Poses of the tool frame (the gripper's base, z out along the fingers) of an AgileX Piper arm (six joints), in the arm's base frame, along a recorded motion.
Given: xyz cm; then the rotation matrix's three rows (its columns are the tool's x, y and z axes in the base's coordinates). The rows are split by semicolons.
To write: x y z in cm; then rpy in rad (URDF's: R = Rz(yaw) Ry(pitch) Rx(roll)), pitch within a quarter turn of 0, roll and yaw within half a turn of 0. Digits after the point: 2 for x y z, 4 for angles.
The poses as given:
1: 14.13 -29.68 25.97; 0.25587 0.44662 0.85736; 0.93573 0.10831 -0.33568; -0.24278 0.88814 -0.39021
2: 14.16 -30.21 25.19; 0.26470 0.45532 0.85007; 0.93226 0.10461 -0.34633; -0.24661 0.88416 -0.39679
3: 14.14 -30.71 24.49; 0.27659 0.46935 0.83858; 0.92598 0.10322 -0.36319; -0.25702 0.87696 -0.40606
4: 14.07 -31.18 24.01; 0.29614 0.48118 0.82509; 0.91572 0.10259 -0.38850; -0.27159 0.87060 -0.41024
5: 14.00 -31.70 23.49; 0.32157 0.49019 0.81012; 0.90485 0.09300 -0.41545; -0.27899 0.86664 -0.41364
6: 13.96 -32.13 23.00; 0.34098 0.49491 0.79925; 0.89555 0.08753 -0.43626; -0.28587 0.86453 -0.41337
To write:
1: 14.13 -29.68 25.97 1.9848 0.2452 1.3039
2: 14.16 -30.21 25.19 1.9926 0.2492 1.2941
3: 14.14 -30.71 24.49 2.0044 0.2599 1.2805
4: 14.07 -31.18 24.01 2.0112 0.2750 1.2580
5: 14.00 -31.70 23.49 2.0161 0.2827 1.2293
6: 13.96 -32.13 23.00 2.0168 0.2899 1.2070
